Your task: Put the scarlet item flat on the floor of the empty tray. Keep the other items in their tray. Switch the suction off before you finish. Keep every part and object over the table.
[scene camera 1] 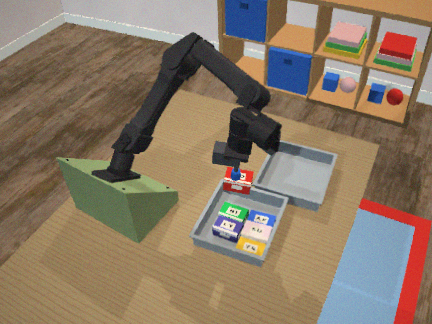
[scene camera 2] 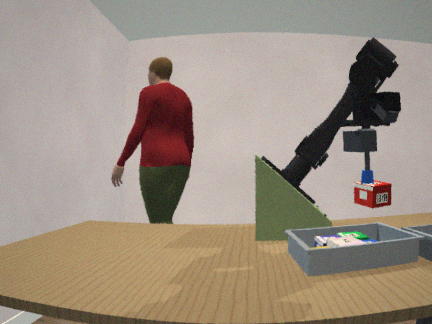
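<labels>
There's a grey tray here, and you'd see it in scene camera 1 [258, 200] and also in scene camera 2 [395, 246].
</labels>
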